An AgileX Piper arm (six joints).
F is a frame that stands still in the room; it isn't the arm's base.
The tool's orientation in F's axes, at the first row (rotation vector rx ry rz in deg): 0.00, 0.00, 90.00
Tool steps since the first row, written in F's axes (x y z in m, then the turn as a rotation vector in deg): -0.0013, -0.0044, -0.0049, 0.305, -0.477, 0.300; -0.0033, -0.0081, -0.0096, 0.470, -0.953, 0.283; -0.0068, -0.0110, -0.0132, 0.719, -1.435, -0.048; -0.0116, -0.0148, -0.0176, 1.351, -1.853, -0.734; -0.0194, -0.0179, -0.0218, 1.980, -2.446, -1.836; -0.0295, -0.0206, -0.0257, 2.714, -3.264, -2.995; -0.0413, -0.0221, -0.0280, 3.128, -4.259, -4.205; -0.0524, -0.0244, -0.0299, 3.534, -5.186, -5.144
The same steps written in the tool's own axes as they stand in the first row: -0.0044, 0.0013, -0.0049, -0.477, -0.305, 0.300; -0.0081, 0.0033, -0.0096, -0.953, -0.470, 0.283; -0.0110, 0.0068, -0.0132, -1.435, -0.719, -0.048; -0.0148, 0.0116, -0.0176, -1.853, -1.351, -0.734; -0.0179, 0.0194, -0.0218, -2.446, -1.980, -1.836; -0.0206, 0.0295, -0.0257, -3.264, -2.714, -2.995; -0.0221, 0.0413, -0.0280, -4.259, -3.128, -4.205; -0.0244, 0.0524, -0.0299, -5.186, -3.534, -5.144
